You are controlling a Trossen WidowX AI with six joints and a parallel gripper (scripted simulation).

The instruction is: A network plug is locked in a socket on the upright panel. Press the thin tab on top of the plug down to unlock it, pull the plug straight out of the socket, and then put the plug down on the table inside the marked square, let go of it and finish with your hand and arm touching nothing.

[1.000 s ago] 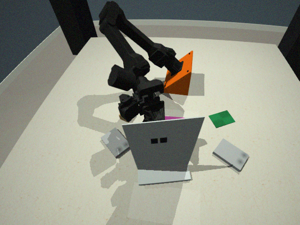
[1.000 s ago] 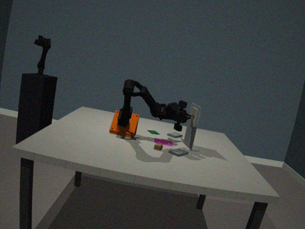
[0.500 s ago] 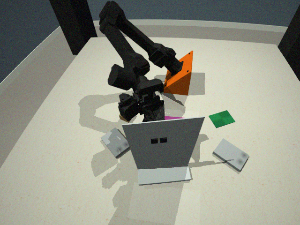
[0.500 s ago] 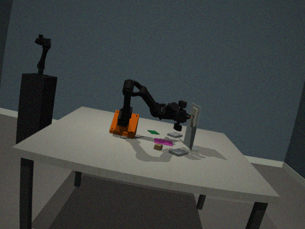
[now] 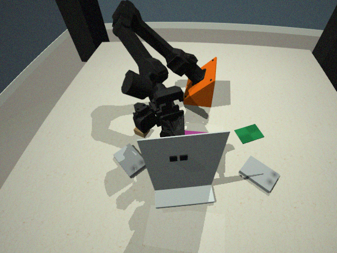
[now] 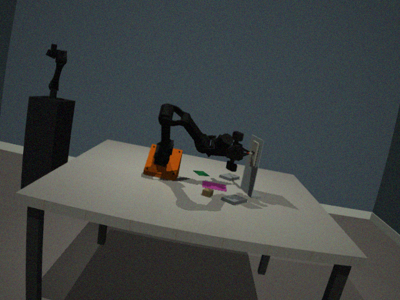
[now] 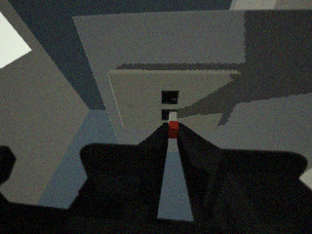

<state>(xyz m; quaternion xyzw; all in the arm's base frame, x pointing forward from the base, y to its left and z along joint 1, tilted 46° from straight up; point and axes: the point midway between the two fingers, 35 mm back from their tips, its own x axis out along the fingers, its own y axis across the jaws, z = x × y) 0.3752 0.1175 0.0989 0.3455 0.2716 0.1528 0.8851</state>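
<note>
Right now my gripper tip is 20 cm above the magenta square, 13 cm past it and 1 cm to the left of it. The rest, counted from my gripper tip: network plug 1 cm ahead; then socket panel 7 cm below, 4 cm ahead, 1 cm to the left.
</note>
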